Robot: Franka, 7 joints.
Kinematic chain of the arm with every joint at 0, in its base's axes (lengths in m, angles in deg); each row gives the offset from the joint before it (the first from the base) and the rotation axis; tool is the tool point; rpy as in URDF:
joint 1: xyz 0 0 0.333 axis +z
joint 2: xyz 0 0 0 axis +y
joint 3: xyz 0 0 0.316 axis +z
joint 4: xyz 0.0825 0 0 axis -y
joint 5: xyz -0.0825 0 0.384 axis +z
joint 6: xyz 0 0 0 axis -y
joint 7: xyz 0.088 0 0 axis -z
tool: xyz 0 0 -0.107 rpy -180 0 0
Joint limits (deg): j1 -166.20..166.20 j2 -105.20..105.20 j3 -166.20..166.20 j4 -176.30..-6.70 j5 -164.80..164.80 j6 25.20..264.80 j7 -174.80..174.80
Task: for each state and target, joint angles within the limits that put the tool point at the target. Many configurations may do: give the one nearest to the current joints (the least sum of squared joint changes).
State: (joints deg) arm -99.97 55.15 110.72 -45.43 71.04 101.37 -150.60
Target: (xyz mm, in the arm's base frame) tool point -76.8 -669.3 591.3
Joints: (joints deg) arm -132.35 84.15 101.84 -56.38 61.97 68.84 -150.60
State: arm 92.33 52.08 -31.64 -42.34 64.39 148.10 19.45
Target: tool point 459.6 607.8 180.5
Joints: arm 79.32 62.29 -35.77 -75.26 65.27 145.39 19.45
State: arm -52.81 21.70 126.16 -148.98 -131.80 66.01 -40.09
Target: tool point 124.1 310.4 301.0
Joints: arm -46.86 20.42 130.31 -171.40 -128.78 67.74 -40.09
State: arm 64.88 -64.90 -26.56 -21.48 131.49 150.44 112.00
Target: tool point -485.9 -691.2 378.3
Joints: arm 52.00 -91.03 -26.96 -6.99 131.09 146.36 112.00
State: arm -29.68 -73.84 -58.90 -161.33 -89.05 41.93 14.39
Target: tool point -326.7 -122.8 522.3
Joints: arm -56.00 -83.84 -42.21 -142.96 -94.45 31.90 14.39
